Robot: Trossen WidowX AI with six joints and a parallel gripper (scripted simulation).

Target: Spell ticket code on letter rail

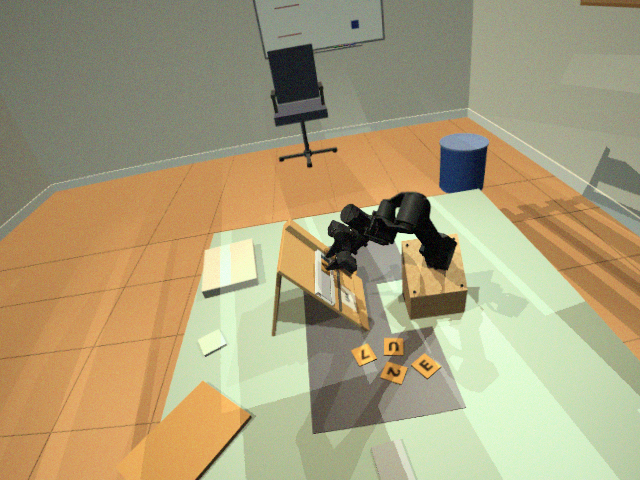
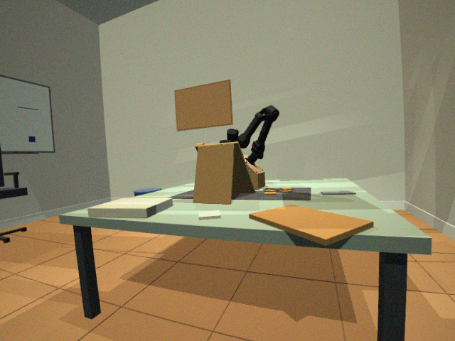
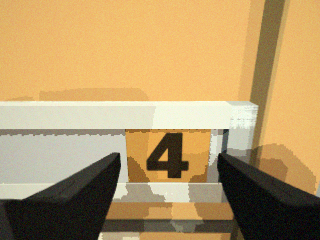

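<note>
My gripper tip is 5 cm past the white ticket, 6 cm to the right of it and 9 cm above it. From my gripper tip the other things lie so: grey mat (13 cm behind, 5 cm to the left, 17 cm below); grey slab (13 cm behind, 57 cm to the left, 16 cm below); cream box (41 cm ahead, 24 cm to the right, 15 cm below).
</note>
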